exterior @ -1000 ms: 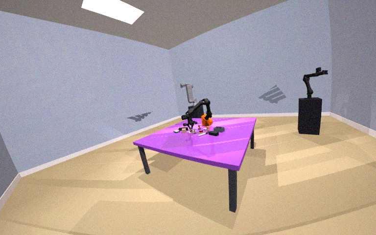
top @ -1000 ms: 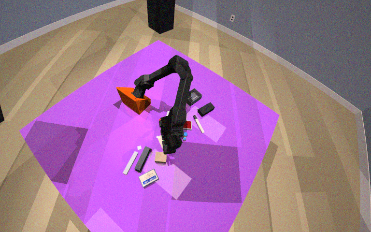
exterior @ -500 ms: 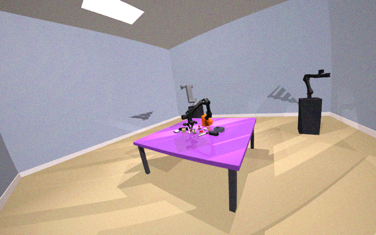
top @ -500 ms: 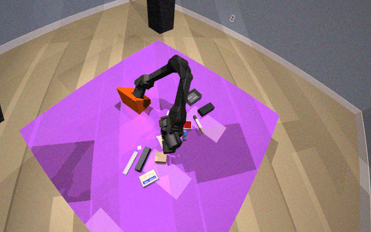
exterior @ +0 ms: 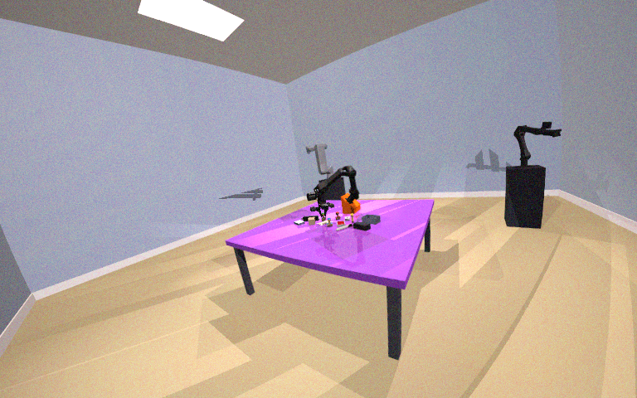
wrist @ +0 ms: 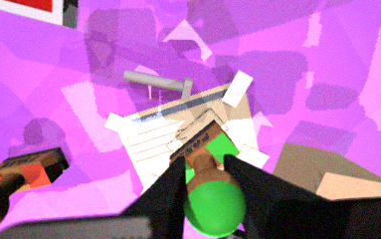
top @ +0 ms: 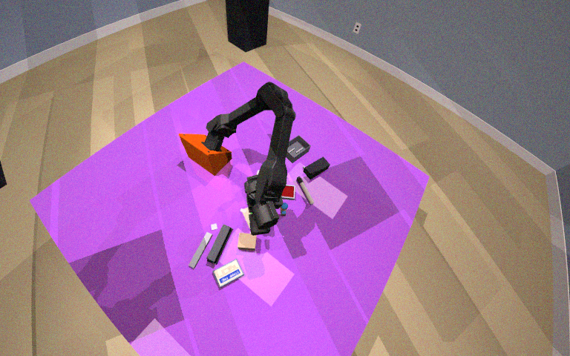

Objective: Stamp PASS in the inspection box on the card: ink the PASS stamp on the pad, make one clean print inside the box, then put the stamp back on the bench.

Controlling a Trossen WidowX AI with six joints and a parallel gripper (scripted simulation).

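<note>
The cream card lies 10 mm behind my gripper tip and 40 mm below it. From my gripper tip the other things lie so: tan block 50 mm ahead, 90 mm to the right, 20 mm below; then blue-knobbed stamp 50 mm ahead, 100 mm to the left, 20 mm below; then green-knobbed PASS stamp right at my gripper tip.
</note>
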